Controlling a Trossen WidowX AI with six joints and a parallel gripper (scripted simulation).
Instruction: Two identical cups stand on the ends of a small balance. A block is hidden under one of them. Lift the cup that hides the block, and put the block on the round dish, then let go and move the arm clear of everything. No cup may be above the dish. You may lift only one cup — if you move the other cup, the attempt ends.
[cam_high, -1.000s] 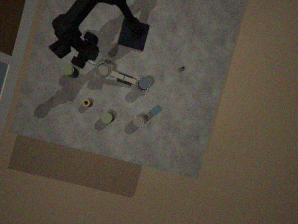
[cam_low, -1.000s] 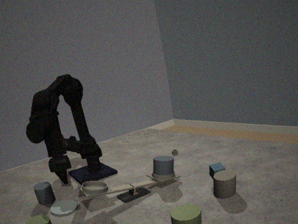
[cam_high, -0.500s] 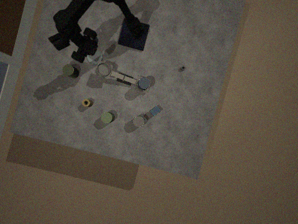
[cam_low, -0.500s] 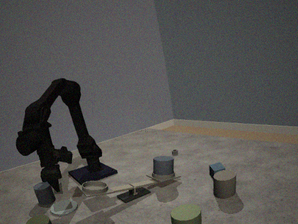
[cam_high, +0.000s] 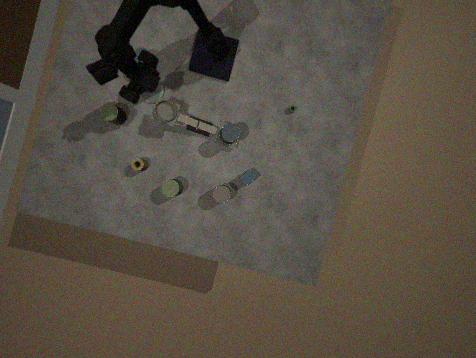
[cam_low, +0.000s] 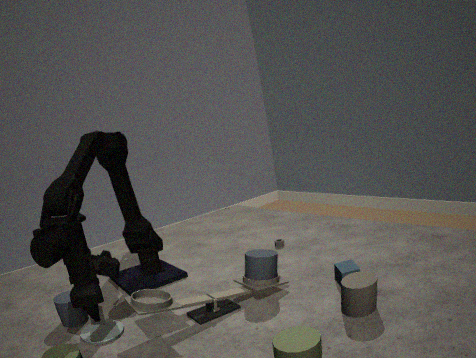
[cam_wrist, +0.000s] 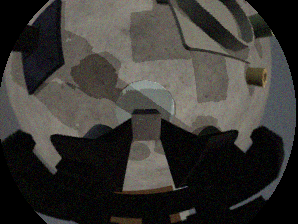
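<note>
Right now my gripper tip is 30 mm above the pale round dish. From my gripper tip the other things lie so: balance: 240 mm to the left, 60 mm ahead, 10 mm below; small grey block: 10 mm above; yellow ring: 300 mm ahead, 90 mm to the left, 10 mm below.
</note>
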